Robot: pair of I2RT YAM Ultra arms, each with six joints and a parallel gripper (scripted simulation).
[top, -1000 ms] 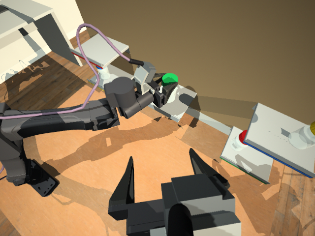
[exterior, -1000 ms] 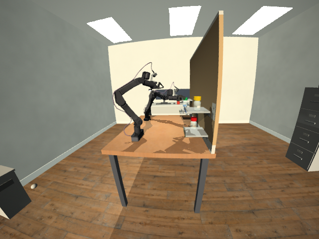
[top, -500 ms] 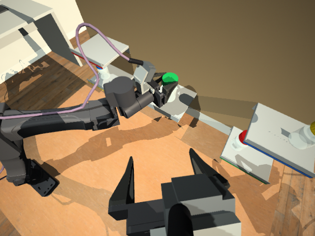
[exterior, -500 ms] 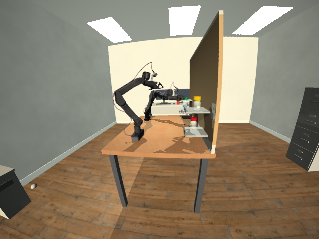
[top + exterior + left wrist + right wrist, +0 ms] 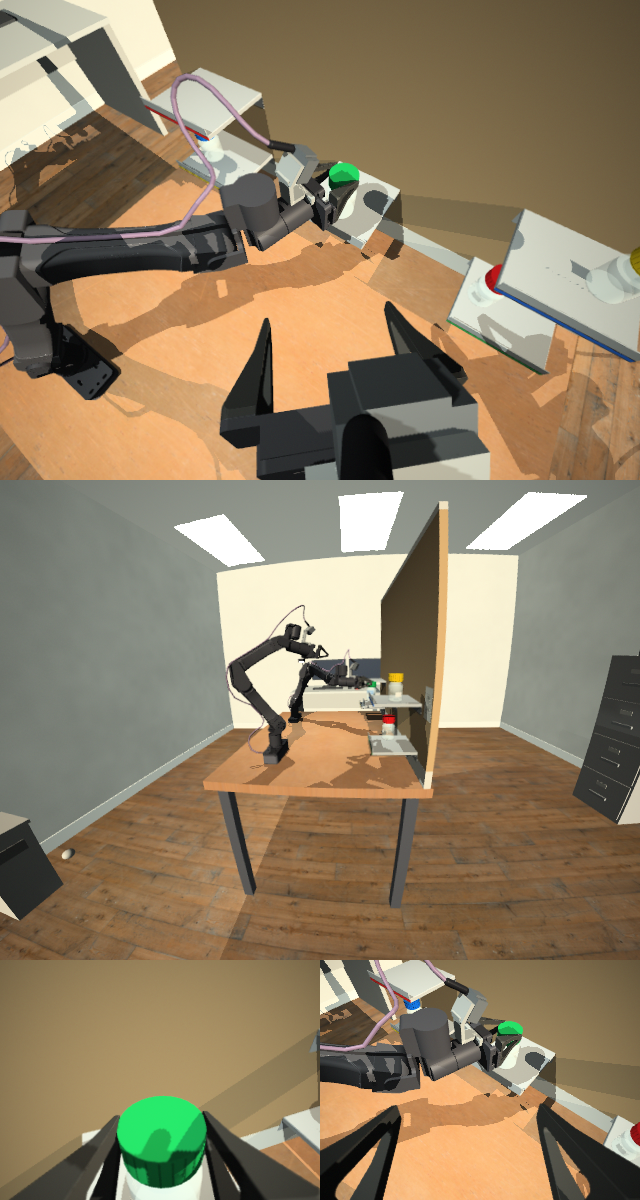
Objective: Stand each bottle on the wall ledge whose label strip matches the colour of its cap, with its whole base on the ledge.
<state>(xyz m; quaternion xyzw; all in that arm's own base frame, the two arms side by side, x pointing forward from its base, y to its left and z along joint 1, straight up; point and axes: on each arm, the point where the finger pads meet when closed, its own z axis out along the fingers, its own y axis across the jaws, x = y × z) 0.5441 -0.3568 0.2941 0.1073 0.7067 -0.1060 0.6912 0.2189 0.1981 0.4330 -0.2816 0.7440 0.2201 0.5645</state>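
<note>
Right now my left hand is 5 cm above the green-capped bottle. Also, from my left hand: yellow-capped bottle (44 cm to the right, 3 cm above, 1 cm ahead); then red-capped bottle (34 cm to the right, 17 cm below, 1 cm ahead); then brown wall (14 cm ahead, 14 cm above, 2 cm to the right).
Right now my right hand is 28 cm short of the green-capped bottle, 22 cm above it and 11 cm to the right of it. Also, from my right hand: yellow-capped bottle (34 cm to the right, 29 cm ahead, 14 cm below); then red-capped bottle (33 cm below, 29 cm ahead, 23 cm to the right); then brown wall (43 cm ahead, 9 cm to the left, 3 cm below).
</note>
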